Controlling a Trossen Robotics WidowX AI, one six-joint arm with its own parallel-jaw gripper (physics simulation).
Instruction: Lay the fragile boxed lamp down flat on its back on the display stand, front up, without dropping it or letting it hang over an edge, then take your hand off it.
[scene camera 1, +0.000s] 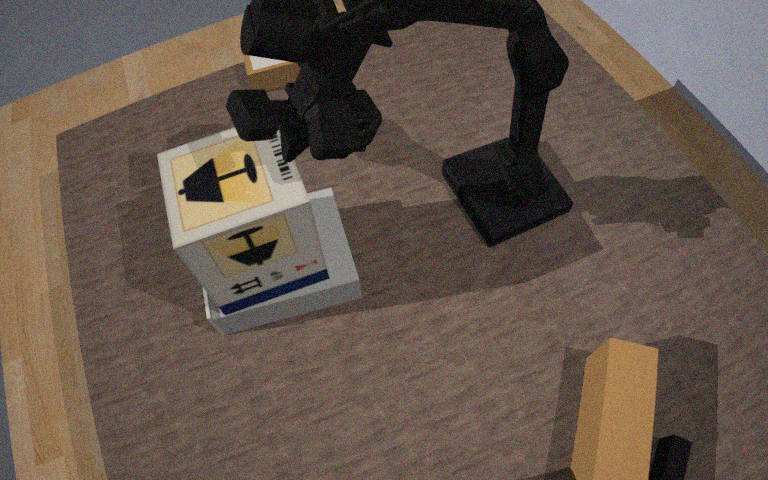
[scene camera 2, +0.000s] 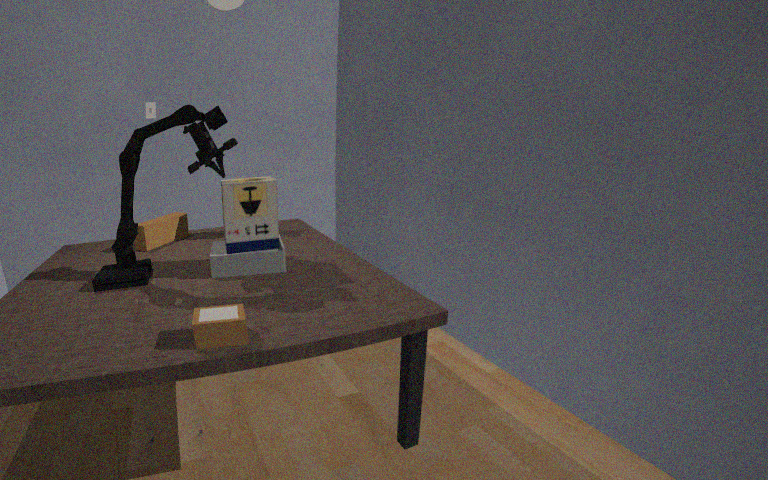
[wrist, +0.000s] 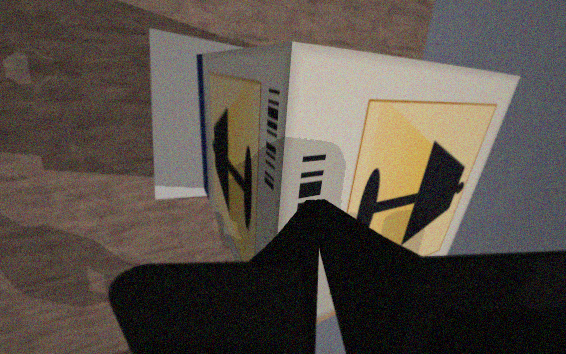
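Note:
The boxed lamp is a white carton with yellow lamp pictures, a barcode and a navy band. It stands roughly upright on the light grey display stand, navy band at the bottom. The lamp picture on its side in the scene camera 2 view is upside down. A strip of stand shows on the arm's side of the carton. My gripper is shut and empty. Its tips are at the carton's upper edge on the arm's side, by the barcode; I cannot tell whether they touch it.
The arm's black base stands beside the stand on the brown table. A small wooden block with a white top and a long wooden block are on opposite sides of the stand.

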